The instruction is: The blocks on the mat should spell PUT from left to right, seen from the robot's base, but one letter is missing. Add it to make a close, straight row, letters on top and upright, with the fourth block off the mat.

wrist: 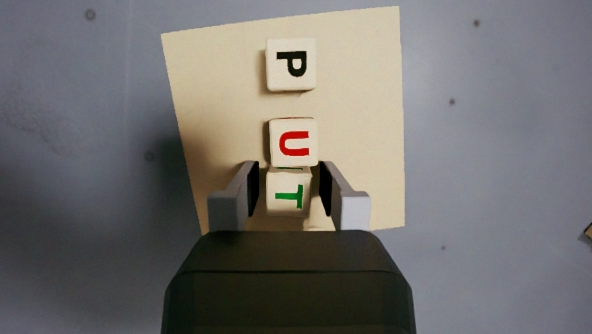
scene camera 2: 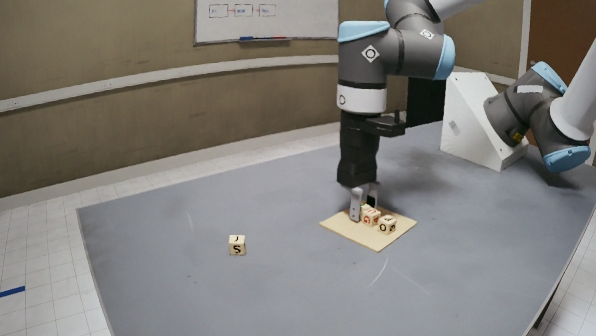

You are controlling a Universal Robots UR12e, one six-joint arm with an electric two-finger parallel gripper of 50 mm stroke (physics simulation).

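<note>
My gripper [scene camera 2: 364,206] [wrist: 289,178] is open, with its fingers low on either side of the T block [wrist: 289,205] and a gap at each side of it. The green T faces up. The block with the red U [scene camera 2: 371,217] [wrist: 293,142] lies close beside it; whether they touch is unclear. The block with the black P [scene camera 2: 387,225] [wrist: 291,65] stands beyond the U, across a visible gap. The three letters face the same way on the beige mat [scene camera 2: 350,230] [wrist: 360,100]. A fourth block [scene camera 2: 237,245], with an S on its side, lies off the mat.
The grey table [scene camera 2: 165,270] bears the mat and the blocks. The white slanted arm mount [scene camera 2: 462,122] stands at the back right. A corner of a block [wrist: 589,232] shows at the right edge of the wrist view.
</note>
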